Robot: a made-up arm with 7 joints.
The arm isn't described. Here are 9 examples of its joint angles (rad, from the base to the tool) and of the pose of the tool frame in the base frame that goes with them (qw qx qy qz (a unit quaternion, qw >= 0); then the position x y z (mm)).
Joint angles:
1: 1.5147 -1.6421 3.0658 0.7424 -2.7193 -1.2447 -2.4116
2: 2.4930 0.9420 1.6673 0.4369 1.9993 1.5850 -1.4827
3: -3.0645 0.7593 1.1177 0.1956 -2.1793 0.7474 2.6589
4: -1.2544 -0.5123 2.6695 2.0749 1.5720 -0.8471 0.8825
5: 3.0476 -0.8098 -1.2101 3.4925 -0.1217 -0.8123 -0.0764
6: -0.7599 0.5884 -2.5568 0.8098 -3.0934 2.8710 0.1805
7: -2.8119 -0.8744 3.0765 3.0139 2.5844 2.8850 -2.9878
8: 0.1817 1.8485 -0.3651 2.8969 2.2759 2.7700 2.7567
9: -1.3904 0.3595 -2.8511 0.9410 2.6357 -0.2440 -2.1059
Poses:
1: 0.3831 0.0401 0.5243 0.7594 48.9 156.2 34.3
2: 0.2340 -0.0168 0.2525 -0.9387 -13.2 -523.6 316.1
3: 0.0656 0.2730 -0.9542 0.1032 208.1 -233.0 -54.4
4: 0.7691 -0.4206 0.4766 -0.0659 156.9 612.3 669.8
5: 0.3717 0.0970 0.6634 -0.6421 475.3 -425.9 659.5
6: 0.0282 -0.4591 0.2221 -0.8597 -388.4 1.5 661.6
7: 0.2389 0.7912 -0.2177 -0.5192 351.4 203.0 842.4
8: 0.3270 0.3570 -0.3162 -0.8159 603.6 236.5 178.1
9: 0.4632 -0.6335 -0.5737 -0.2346 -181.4 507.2 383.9
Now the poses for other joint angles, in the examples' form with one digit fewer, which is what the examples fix.
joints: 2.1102 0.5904 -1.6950 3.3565 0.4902 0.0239 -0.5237
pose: 0.206 0.191 -0.257 -0.925 -472 213 991
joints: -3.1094 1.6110 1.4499 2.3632 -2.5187 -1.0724 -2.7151
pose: 0.409 0.169 0.515 -0.734 -515 -404 366
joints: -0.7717 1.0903 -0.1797 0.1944 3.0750 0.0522 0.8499
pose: 0.407 -0.688 -0.598 0.056 -228 170 0
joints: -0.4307 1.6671 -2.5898 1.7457 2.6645 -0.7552 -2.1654
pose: 0.976 -0.002 -0.215 -0.024 191 -337 822
